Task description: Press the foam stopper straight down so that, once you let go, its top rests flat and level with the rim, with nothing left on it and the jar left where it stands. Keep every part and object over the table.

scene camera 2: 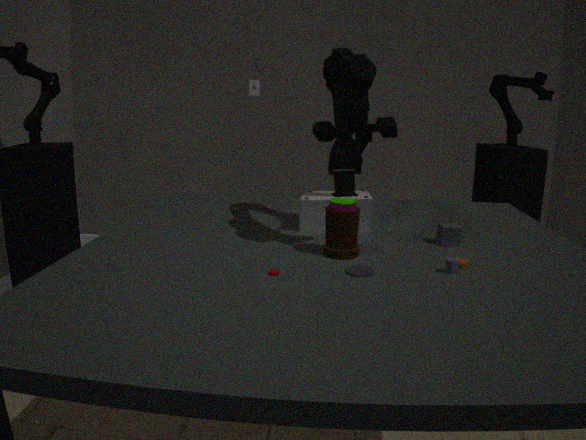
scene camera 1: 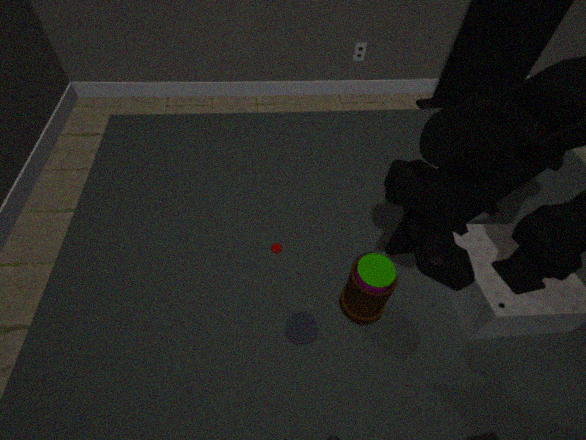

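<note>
You'd see my gripper [scene camera 1: 387,251] here, and scene camera 2 has the gripper [scene camera 2: 354,164] as well. There's a brown jar [scene camera 2: 341,226] that I can see too.
</note>
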